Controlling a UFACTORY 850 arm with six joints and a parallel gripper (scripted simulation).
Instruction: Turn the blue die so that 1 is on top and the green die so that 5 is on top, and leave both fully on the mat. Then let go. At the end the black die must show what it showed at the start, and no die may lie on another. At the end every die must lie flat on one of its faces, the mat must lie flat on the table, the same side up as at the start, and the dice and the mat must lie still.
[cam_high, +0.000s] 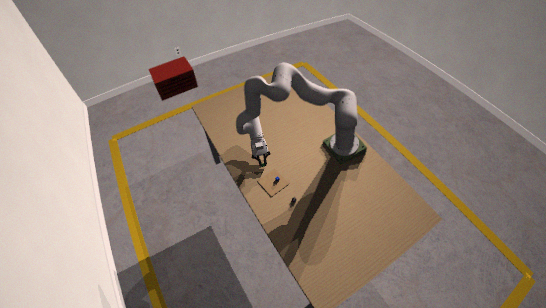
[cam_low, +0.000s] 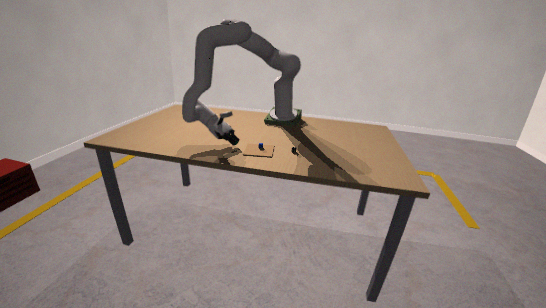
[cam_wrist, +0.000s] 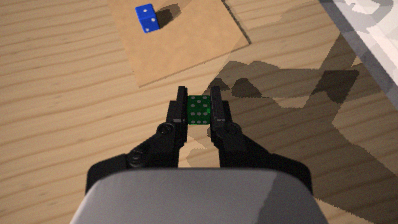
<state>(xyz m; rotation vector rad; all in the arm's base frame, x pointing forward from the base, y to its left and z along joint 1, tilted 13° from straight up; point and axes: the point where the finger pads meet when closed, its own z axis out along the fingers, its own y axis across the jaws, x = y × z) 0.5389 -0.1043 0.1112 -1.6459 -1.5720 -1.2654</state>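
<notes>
Now: hand 1 cm to the right of the green die and 1 cm above it. Also, from my hand: mat: 1 cm behind, 14 cm to the left, 3 cm below; then black die: 6 cm behind, 30 cm to the left, 3 cm below; then blue die: 4 cm behind, 13 cm to the left, 2 cm below.
</notes>
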